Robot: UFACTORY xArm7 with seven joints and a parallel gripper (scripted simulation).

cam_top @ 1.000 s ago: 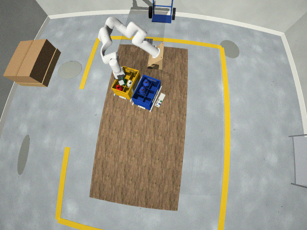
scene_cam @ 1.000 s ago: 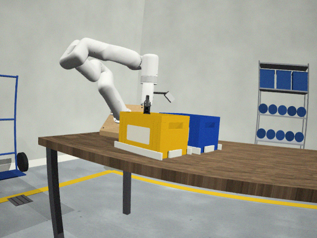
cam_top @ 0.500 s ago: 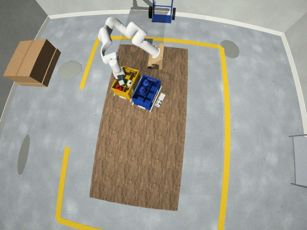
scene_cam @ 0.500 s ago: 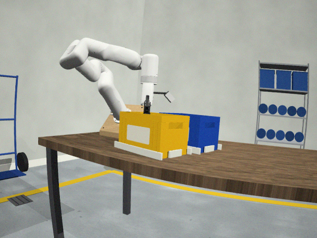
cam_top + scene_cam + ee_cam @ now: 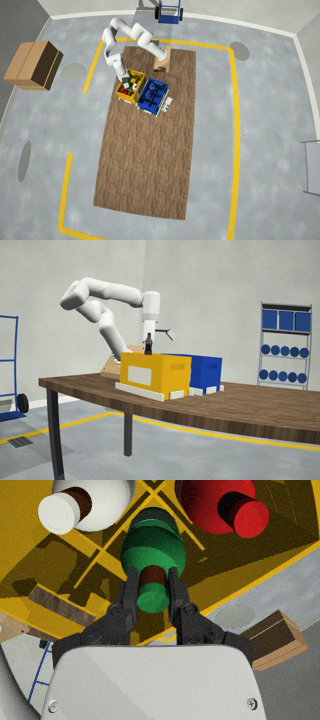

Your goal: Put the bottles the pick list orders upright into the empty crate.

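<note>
The green-label bottle is 7 cm below my hand. From my hand the other things lie so: white-label bottle: 9 cm to the left, 8 cm below, 3 cm ahead; red-label bottle: 9 cm ahead, 8 cm below, 3 cm to the right; yellow crate: 9 cm below, 4 cm to the left, 1 cm ahead.
</note>
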